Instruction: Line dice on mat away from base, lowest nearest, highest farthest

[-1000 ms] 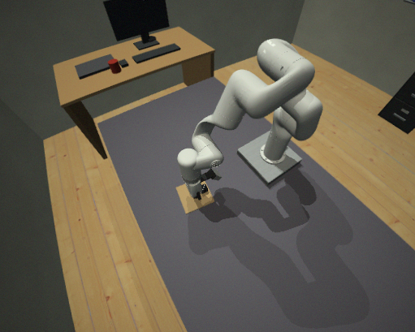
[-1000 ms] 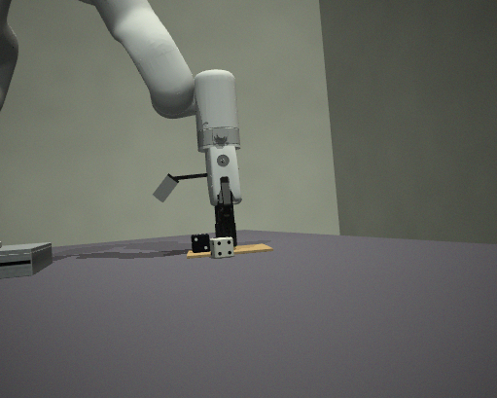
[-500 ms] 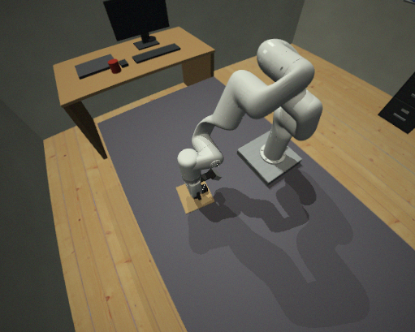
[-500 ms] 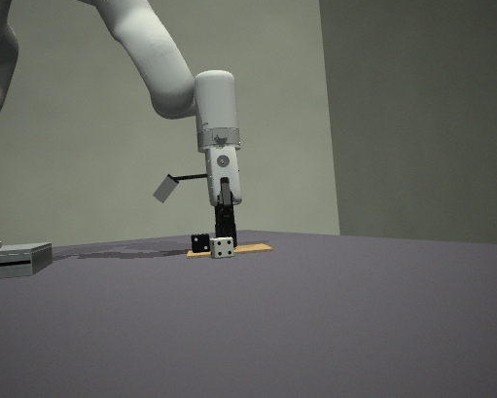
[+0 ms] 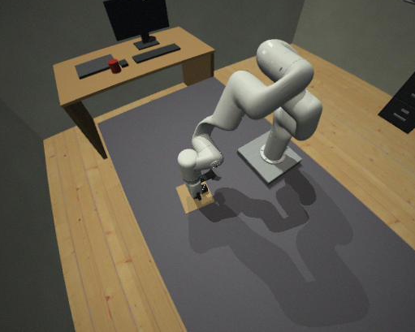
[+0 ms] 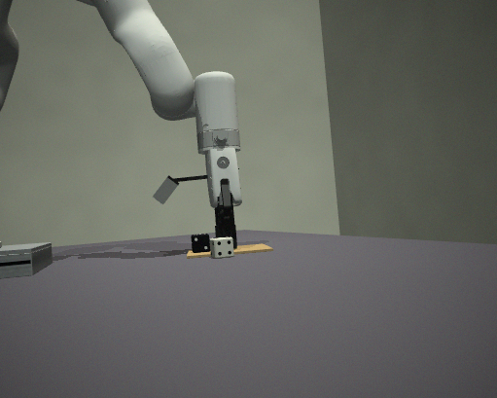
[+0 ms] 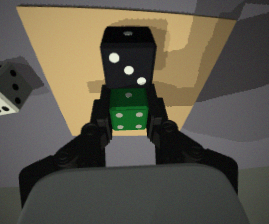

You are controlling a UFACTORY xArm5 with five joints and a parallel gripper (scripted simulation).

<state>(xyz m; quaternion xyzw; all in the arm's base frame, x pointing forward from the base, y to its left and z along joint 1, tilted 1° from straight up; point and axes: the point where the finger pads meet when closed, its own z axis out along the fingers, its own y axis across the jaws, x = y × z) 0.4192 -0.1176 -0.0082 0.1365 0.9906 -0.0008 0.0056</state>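
Right now the green die is 10 mm below my hand. The rest, counted from my hand: tan mat (20 mm below); black die (40 mm behind, 10 mm to the left, 10 mm below); white die (100 mm to the right, 50 mm behind, 10 mm below).
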